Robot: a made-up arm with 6 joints.
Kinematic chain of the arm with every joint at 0, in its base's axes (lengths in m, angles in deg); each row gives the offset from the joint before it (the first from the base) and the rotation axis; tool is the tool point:
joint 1: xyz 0 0 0.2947 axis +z
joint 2: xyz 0 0 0 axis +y
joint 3: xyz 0 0 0.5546 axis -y
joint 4: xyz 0 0 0 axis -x
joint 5: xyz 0.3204 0 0 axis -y
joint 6: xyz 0 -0.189 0 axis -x
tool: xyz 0 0 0
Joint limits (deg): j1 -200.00..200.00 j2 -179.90..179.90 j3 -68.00..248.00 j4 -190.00..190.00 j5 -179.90..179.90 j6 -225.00..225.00
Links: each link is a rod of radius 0.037 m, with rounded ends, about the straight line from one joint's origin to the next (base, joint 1, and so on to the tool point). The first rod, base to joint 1, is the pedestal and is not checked.
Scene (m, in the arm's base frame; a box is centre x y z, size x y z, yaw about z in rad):
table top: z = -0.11
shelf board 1: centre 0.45 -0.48 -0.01 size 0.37 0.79 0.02 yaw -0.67
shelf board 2: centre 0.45 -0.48 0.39 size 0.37 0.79 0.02 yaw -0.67
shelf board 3: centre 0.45 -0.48 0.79 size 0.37 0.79 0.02 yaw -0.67
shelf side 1: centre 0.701 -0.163 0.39 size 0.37 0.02 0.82 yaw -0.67
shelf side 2: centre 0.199 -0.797 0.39 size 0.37 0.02 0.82 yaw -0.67
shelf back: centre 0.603 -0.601 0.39 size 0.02 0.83 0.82 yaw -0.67
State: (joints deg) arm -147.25 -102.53 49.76 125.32 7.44 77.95
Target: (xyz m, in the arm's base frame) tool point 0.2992 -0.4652 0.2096
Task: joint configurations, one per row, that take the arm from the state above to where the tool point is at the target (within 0.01 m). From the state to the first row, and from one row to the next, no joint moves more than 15 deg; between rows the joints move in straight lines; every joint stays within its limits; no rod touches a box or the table.
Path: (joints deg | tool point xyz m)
1: -142.99 -87.94 40.99 129.93 7.44 77.95 | 0.7664 0.4258 0.4728
2: -138.74 -73.35 32.23 134.53 7.44 77.95 | 0.6491 0.3931 0.7260
3: -134.48 -58.76 23.46 139.14 7.44 77.95 | 0.4897 0.2946 0.9165
4: -130.23 -44.17 14.70 143.74 7.44 77.95 | 0.3208 0.1432 1.0246
5: -125.97 -29.58 5.93 148.35 7.44 77.95 | 0.1717 -0.0374 1.0438
6: -121.72 -14.99 -2.83 152.95 7.44 77.95 | 0.0634 -0.2175 0.9819
7: -117.46 -0.40 -11.60 157.56 7.44 77.95 | 0.0054 -0.3684 0.8578
8: -113.20 14.19 -20.36 162.16 7.44 77.95 | -0.0051 -0.4686 0.6984
9: -108.95 28.78 -29.13 166.77 7.44 77.95 | 0.0201 -0.5079 0.5323
10: -104.69 43.37 -37.89 171.37 7.44 77.95 | 0.0647 -0.4900 0.3855
11: -100.44 57.96 -46.66 175.98 7.44 77.95 | 0.1126 -0.4296 0.2756
12: -96.18 72.56 -55.42 180.59 7.44 77.95 | 0.1523 -0.3488 0.2096
13: -86.37 68.56 -42.79 172.99 7.44 77.95 | 0.2139 -0.4083 0.1906
14: -76.56 64.57 -30.15 165.39 7.44 77.95 | 0.2992 -0.4652 0.2096

